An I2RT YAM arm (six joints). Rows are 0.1 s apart.
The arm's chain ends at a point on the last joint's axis. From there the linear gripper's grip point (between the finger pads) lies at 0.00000 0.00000 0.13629 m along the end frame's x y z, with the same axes.
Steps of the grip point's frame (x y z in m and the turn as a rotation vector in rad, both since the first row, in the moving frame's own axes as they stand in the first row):
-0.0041 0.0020 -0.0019 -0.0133 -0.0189 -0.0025
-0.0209 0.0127 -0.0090 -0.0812 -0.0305 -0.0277
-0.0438 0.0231 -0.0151 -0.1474 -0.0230 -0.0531
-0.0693 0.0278 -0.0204 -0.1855 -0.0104 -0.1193
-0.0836 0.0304 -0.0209 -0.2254 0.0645 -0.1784
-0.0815 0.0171 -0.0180 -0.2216 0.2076 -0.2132
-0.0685 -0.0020 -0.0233 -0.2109 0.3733 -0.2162
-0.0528 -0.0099 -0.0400 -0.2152 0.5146 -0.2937
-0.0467 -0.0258 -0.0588 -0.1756 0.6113 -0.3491
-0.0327 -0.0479 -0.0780 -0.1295 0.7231 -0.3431
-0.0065 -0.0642 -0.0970 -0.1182 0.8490 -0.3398
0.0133 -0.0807 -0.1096 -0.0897 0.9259 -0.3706
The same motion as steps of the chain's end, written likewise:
-0.0015 0.0002 -0.0019 -0.0133 -0.0189 -0.0025
-0.0169 0.0016 -0.0085 -0.0812 -0.0305 -0.0277
-0.0412 0.0030 -0.0136 -0.1474 -0.0230 -0.0531
-0.0694 0.0026 -0.0181 -0.1855 -0.0104 -0.1193
-0.0950 0.0009 -0.0172 -0.2254 0.0645 -0.1784
-0.1123 -0.0094 -0.0118 -0.2216 0.2076 -0.2132
-0.1205 -0.0243 -0.0110 -0.2109 0.3733 -0.2162
-0.1225 -0.0274 -0.0195 -0.2152 0.5146 -0.2937
-0.1269 -0.0338 -0.0324 -0.1756 0.6113 -0.3491
-0.1237 -0.0477 -0.0432 -0.1295 0.7231 -0.3431
-0.1090 -0.0598 -0.0504 -0.1182 0.8490 -0.3398
-0.0949 -0.0695 -0.0554 -0.0897 0.9259 -0.3706

